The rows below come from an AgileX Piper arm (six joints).
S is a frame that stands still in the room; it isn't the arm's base.
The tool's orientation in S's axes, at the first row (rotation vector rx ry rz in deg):
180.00 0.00 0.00
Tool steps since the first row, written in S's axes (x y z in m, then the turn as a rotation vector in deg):
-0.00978 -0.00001 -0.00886 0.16 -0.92 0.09
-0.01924 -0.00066 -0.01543 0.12 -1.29 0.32
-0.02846 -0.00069 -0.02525 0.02 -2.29 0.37
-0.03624 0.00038 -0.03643 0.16 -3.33 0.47
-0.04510 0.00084 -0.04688 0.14 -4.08 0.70
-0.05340 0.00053 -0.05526 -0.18 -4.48 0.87
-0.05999 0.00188 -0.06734 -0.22 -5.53 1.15
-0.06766 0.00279 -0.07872 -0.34 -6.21 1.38
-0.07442 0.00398 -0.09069 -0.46 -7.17 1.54
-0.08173 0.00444 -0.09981 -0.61 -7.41 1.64
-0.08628 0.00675 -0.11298 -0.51 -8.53 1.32
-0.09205 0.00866 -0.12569 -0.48 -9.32 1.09
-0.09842 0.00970 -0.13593 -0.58 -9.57 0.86
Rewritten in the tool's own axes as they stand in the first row. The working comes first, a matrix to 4 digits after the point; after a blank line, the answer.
The tool's axes in the first row as the columns of a matrix, in S's axes (used below as rounded here):
1.0000 0.0000 0.0000
0.0000 -1.0000 0.0000
0.0000 0.0000 -1.0000

-0.00978 0.00001 0.00886 0.16 0.92 -0.09
-0.01924 0.00066 0.01543 0.12 1.29 -0.32
-0.02846 0.00069 0.02525 0.02 2.29 -0.37
-0.03624 -0.00038 0.03643 0.16 3.33 -0.47
-0.04510 -0.00084 0.04688 0.14 4.08 -0.70
-0.05340 -0.00053 0.05526 -0.18 4.48 -0.87
-0.05999 -0.00188 0.06734 -0.22 5.53 -1.15
-0.06766 -0.00279 0.07872 -0.34 6.21 -1.38
-0.07442 -0.00398 0.09069 -0.46 7.17 -1.54
-0.08173 -0.00444 0.09981 -0.61 7.41 -1.64
-0.08628 -0.00675 0.11298 -0.51 8.53 -1.32
-0.09205 -0.00866 0.12569 -0.48 9.32 -1.09
-0.09842 -0.00970 0.13593 -0.58 9.57 -0.86

